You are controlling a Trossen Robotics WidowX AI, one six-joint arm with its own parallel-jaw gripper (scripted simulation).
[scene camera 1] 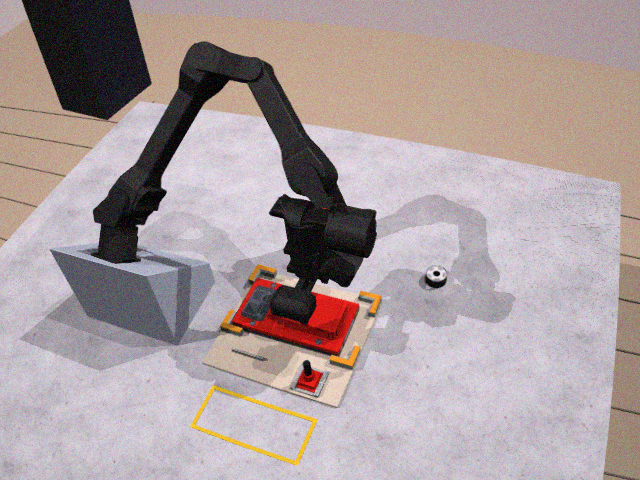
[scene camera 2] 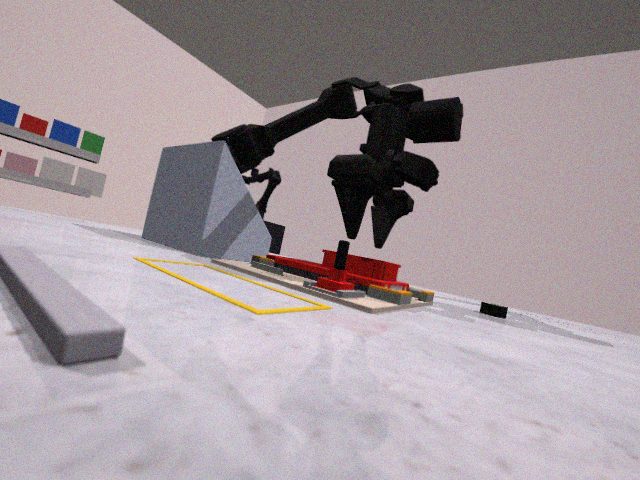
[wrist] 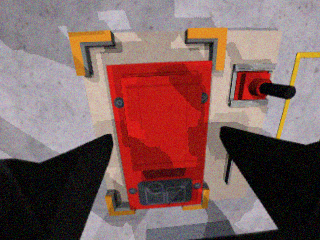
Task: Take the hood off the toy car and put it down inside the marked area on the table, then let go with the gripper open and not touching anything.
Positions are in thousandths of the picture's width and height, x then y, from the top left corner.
Scene:
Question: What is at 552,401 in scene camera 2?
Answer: My gripper.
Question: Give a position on a red hood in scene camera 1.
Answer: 516,653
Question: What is my gripper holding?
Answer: Nothing.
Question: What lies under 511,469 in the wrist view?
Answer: A red hood.

